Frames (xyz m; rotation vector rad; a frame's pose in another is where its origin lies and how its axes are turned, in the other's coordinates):
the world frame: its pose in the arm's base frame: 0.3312 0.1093 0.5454 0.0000 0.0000 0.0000
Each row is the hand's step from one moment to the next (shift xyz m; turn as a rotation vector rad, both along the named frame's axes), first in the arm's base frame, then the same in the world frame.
Working: the arm's base frame: its pose in the world frame: -0.3312 -0.1093 -0.5454 0.0000 0.0000 0.0000

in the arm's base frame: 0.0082 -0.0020 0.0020 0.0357 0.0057 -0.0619
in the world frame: 0.0082 -0.0020 0.0020 0.0357 0.0057 -0.0619
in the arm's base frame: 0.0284 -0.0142 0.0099 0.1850 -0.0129 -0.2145
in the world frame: 0.0284 -0.0142 0.0099 0.1850 -0.0129 -0.2145
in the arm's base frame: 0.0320 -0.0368 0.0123 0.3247 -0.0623 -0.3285
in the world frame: 0.0320 -0.0368 0.0123 0.3247 -0.0623 -0.3285
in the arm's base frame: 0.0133 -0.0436 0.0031 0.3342 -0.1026 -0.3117
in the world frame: 0.0133 -0.0436 0.0031 0.3342 -0.1026 -0.3117
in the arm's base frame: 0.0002 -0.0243 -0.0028 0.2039 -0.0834 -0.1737
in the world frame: 0.0002 -0.0243 -0.0028 0.2039 -0.0834 -0.1737
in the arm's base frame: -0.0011 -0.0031 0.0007 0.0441 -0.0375 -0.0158
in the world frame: -0.0011 -0.0031 0.0007 0.0441 -0.0375 -0.0158
